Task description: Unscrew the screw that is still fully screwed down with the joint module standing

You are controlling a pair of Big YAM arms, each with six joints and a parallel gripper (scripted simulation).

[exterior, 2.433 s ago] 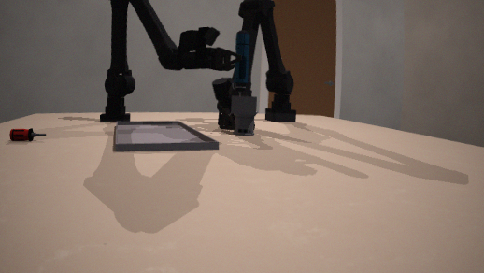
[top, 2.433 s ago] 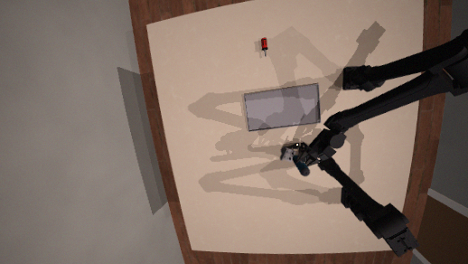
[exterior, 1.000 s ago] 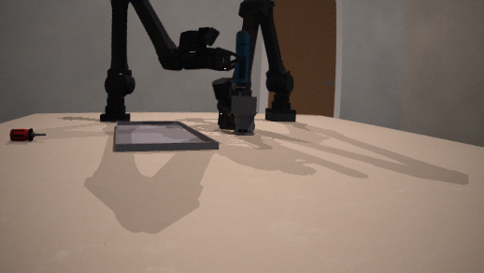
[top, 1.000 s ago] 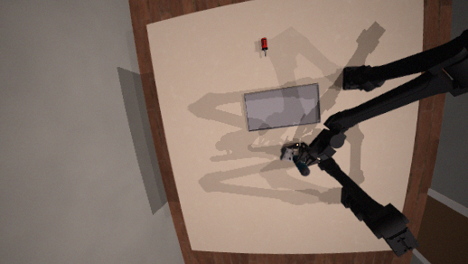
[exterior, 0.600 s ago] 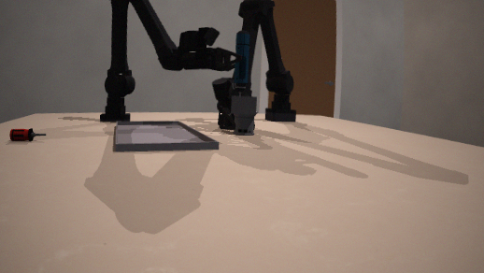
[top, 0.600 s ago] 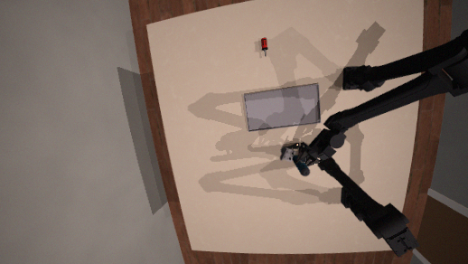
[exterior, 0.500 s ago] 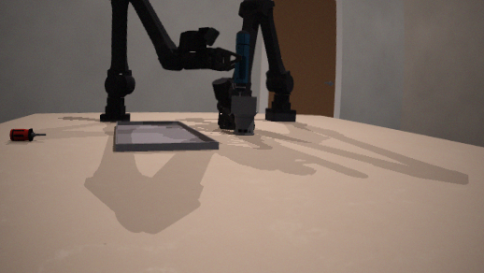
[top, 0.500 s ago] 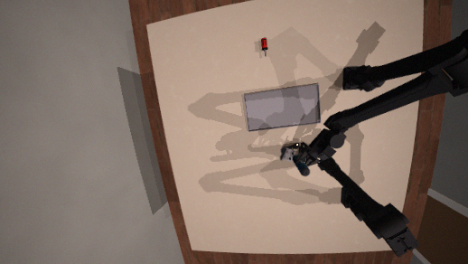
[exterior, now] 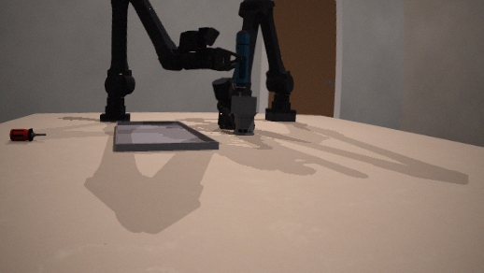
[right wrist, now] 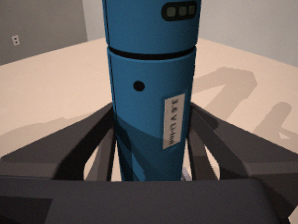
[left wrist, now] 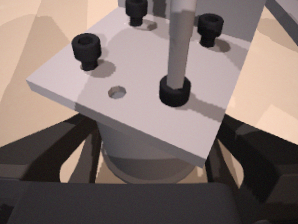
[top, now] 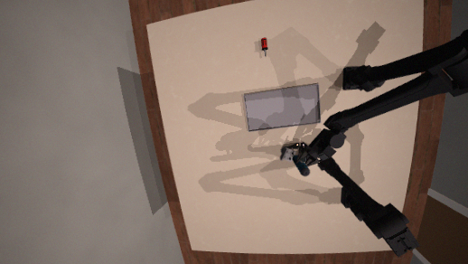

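Now: the grey joint module 10 mm above my left hand. The rest, counted from my left hand: grey bracket: 50 mm above; screwdriver bit: 20 mm behind, 10 mm to the right, 70 mm above; shallow grey tray: 10 mm ahead, 260 mm to the right, 20 mm below.
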